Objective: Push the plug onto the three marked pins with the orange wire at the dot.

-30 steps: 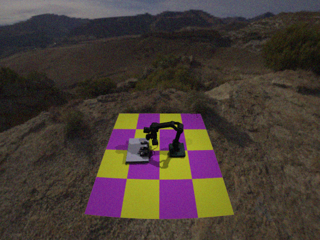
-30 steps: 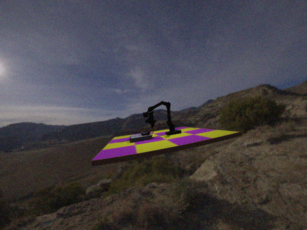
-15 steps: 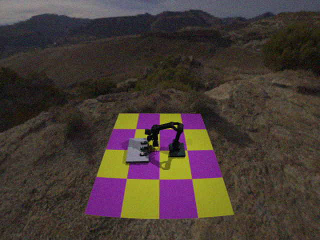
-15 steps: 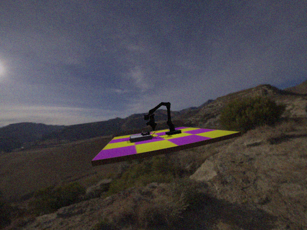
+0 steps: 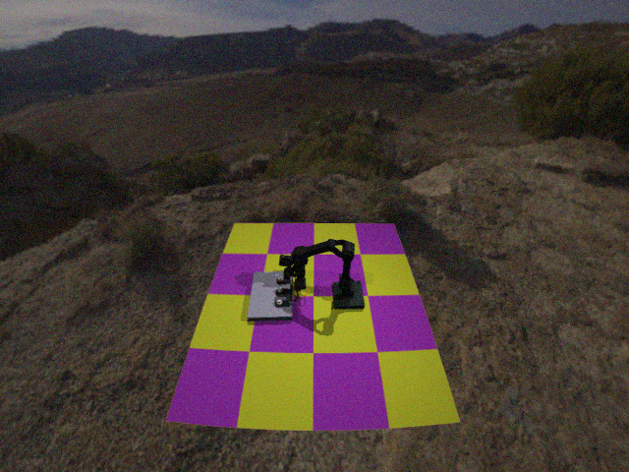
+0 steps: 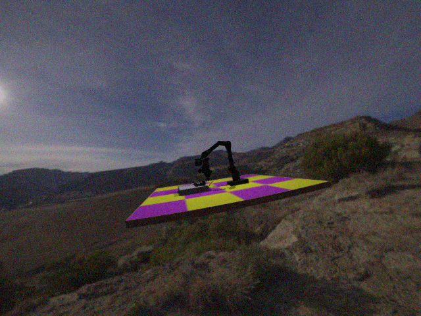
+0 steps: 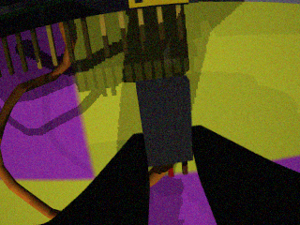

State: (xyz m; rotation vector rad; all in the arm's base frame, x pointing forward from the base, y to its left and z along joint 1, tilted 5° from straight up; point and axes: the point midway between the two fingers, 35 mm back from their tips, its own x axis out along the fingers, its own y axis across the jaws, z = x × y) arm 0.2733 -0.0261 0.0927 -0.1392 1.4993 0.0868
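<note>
My gripper tip is 5 cm short of the yellow band and 1 cm to the right of it. Round my gripper tip: grey printed holder (20 cm ahead, 8 cm to the left, 4 cm below).
</note>
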